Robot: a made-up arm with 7 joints.
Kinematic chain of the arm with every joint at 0, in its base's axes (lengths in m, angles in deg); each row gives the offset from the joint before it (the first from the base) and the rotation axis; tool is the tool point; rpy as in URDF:
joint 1: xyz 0 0 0.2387 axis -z
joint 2: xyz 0 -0.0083 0.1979 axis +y
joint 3: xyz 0 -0.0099 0.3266 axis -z
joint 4: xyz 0 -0.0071 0.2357 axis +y
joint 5: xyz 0 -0.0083 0.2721 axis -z
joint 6: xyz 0 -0.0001 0.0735 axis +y
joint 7: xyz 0 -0.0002 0.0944 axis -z
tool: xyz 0 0 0 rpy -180 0 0
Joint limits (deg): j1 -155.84..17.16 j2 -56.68..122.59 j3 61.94..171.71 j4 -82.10..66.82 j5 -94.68..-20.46 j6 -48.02..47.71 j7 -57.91..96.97
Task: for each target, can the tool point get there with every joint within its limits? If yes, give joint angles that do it. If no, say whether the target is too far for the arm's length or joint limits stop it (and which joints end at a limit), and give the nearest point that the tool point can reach.
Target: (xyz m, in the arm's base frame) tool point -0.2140 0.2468 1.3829
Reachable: yes | joints -128.43 19.46 135.47 -1.78 -72.70 -8.24 36.47
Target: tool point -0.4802 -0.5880 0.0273
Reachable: no: joint limits stop it (at a limit: joint 1, joint 2, joint 4, joint 5) | nearest point -0.5347 -0.1869 0.0200 | short by 0.405 m
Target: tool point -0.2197 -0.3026 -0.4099
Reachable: no: joint limits stop it (at a limit: joint 1, joint 2, joint 4, joint 5) | nearest point -0.3506 -0.0595 -0.2008 | short by 0.346 m
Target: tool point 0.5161 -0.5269 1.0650
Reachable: yes | joints -116.89 -42.70 114.98 29.39 -64.27 13.13 58.26
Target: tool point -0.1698 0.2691 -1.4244
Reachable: no: too far | nearest point -0.2321 0.3679 -0.2995 | short by 1.131 m
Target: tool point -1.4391 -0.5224 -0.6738
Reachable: no: too far | nearest point -0.7247 -0.0062 -0.1050 | short by 1.049 m
